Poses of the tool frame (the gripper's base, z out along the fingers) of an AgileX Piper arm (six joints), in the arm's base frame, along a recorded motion.
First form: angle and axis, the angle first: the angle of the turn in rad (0 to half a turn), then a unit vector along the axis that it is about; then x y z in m.
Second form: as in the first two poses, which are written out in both.
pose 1, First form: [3.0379, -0.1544, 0.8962, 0.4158, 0.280, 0.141, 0.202]
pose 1, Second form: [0.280, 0.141, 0.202, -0.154, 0.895, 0.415, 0.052]
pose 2, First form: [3.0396, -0.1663, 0.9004, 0.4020, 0.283, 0.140, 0.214]
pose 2, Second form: [0.283, 0.140, 0.214, -0.166, 0.899, 0.401, 0.051]
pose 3, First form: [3.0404, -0.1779, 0.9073, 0.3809, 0.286, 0.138, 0.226]
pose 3, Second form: [0.286, 0.138, 0.226, -0.178, 0.906, 0.380, 0.051]
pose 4, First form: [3.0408, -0.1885, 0.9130, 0.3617, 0.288, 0.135, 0.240]
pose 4, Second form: [0.288, 0.135, 0.240, -0.188, 0.912, 0.361, 0.050]
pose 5, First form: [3.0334, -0.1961, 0.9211, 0.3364, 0.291, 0.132, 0.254]
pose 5, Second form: [0.291, 0.132, 0.254, -0.196, 0.920, 0.336, 0.054]
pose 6, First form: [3.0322, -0.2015, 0.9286, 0.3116, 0.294, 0.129, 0.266]
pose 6, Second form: [0.294, 0.129, 0.266, -0.201, 0.927, 0.311, 0.055]
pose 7, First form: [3.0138, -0.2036, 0.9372, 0.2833, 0.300, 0.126, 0.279]
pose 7, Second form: [0.300, 0.126, 0.279, -0.203, 0.935, 0.283, 0.064]
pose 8, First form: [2.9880, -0.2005, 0.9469, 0.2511, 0.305, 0.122, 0.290]
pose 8, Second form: [0.305, 0.122, 0.290, -0.200, 0.944, 0.250, 0.077]
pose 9, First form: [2.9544, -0.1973, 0.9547, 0.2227, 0.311, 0.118, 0.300]
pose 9, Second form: [0.311, 0.118, 0.300, -0.196, 0.951, 0.222, 0.093]
